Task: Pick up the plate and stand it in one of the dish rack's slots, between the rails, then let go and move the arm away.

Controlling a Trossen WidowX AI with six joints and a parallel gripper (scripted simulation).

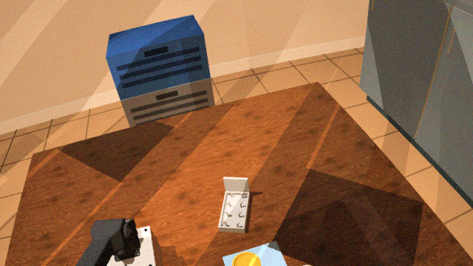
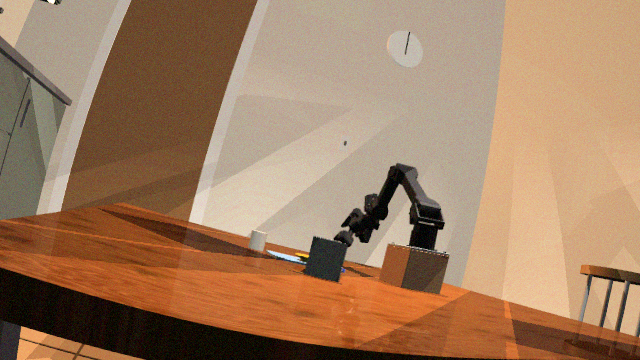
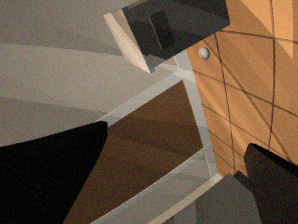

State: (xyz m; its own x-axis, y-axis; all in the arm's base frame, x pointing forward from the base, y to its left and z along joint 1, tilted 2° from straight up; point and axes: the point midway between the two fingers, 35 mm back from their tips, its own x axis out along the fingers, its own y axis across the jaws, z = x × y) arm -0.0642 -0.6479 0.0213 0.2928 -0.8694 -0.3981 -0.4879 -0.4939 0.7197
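Right now my gripper tip is 33 cm short of the yellow plate, 58 cm to the right of it and 9 cm above it. The rest, counted from my gripper tip: blue spoon 24 cm ahead, 56 cm to the left, 10 cm below; white cup 45 cm ahead, 49 cm to the left, 8 cm below; light blue mat 35 cm ahead, 56 cm to the left, 10 cm below.
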